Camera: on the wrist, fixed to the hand. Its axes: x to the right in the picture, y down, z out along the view.
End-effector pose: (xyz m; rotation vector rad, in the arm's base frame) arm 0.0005 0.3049 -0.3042 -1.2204 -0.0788 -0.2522
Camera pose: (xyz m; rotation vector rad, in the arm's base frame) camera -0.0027 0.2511 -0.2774 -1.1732 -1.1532 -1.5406
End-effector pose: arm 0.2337 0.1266 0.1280 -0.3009 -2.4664 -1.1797
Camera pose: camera 0.2199 0.0680 0.1263 -1.3563 1.8372 1.4312
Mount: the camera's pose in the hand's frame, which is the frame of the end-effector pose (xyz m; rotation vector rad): 0.0102 -0.0425 -0.0414 -0.2316 -0.1375 -1.5480
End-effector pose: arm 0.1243 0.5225 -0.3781 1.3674 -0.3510 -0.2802
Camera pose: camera 0.1507 0.5480 -0.4258 1.1338 0.7009 -1.6227
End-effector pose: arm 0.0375 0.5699 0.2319 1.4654 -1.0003 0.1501
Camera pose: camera 0.0902 0.5934 0.2148 1.6589 0.2179 -1.1392
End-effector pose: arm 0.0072 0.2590 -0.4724 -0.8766 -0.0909 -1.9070
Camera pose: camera -0.0518 0.2553 -0.4838 0.9054 0.6234 2.4248
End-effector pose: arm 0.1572 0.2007 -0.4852 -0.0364 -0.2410 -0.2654
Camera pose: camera 0.1651 0.1543 -0.5228 -0.0930 -0.3357 -1.8362
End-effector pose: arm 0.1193 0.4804 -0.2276 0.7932 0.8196 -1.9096
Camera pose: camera 0.0855 0.5249 -0.2499 0.2784 -1.4472 2.3816
